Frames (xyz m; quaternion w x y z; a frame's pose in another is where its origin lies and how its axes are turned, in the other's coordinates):
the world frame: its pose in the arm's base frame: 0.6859 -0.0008 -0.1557 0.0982 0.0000 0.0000 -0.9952
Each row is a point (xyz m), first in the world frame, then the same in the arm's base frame.
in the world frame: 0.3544 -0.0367 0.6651
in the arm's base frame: 0.3312 -0.0341 0.5094
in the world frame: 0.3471 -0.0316 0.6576
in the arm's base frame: 0.3393 -0.0376 0.5019
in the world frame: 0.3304 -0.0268 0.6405
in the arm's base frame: 0.3566 -0.0391 0.4848
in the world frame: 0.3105 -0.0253 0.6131
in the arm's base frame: 0.3764 -0.0367 0.4574
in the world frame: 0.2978 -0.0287 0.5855
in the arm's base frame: 0.3882 -0.0309 0.4298
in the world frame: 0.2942 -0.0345 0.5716
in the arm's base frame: 0.3906 -0.0245 0.4159
